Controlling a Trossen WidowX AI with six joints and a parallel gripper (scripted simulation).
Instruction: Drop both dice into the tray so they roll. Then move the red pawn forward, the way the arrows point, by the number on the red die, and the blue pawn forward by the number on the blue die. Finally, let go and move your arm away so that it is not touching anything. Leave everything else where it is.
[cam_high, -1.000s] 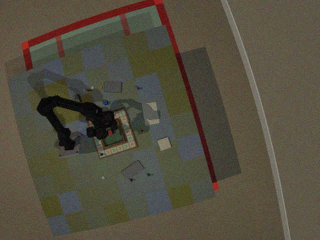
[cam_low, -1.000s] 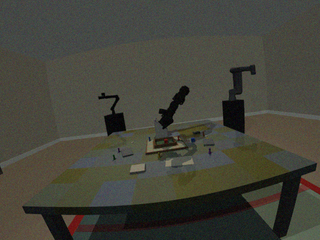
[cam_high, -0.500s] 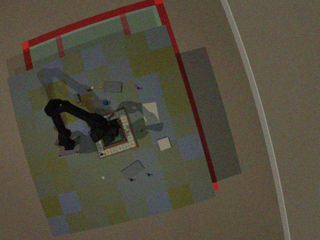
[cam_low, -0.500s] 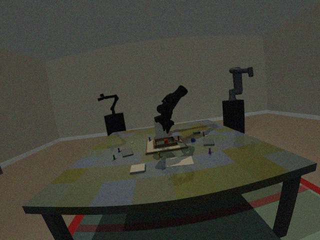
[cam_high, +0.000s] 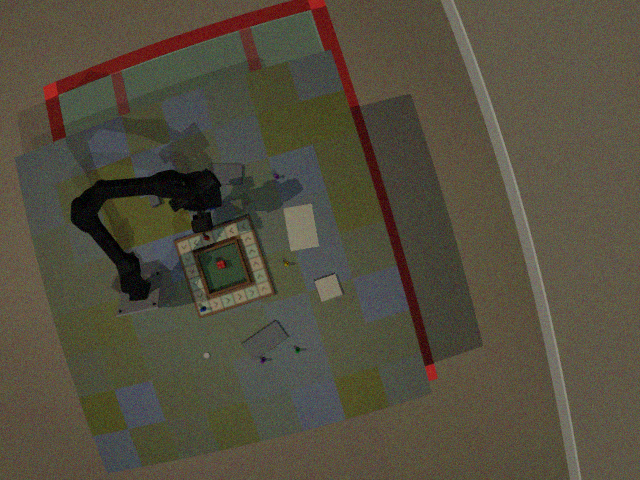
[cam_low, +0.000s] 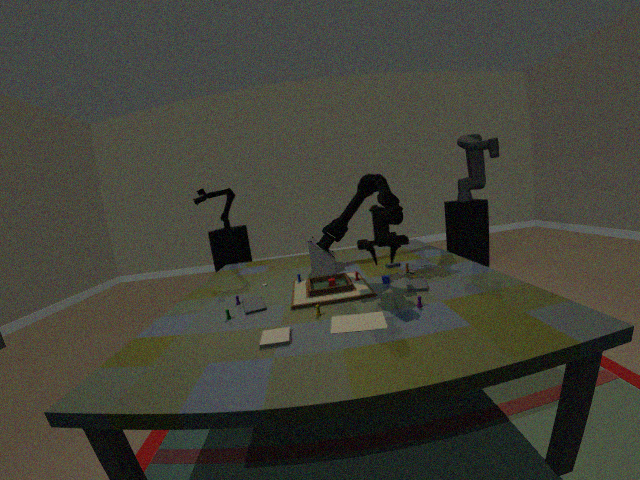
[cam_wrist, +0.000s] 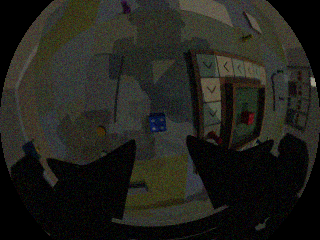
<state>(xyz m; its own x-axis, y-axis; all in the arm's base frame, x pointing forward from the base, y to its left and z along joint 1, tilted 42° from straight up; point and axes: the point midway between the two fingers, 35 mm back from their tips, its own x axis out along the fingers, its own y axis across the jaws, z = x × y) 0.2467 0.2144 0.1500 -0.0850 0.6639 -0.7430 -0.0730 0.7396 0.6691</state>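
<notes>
Now: gripper tip 20 mm past the red pawn, 110 mm to the left of it and 50 mm above it. Round my gripper tip: yellow pawn: 240 mm ahead, 230 mm to the right, 60 mm below; then blue pawn: 70 mm behind, 350 mm to the right, 50 mm below.
</notes>
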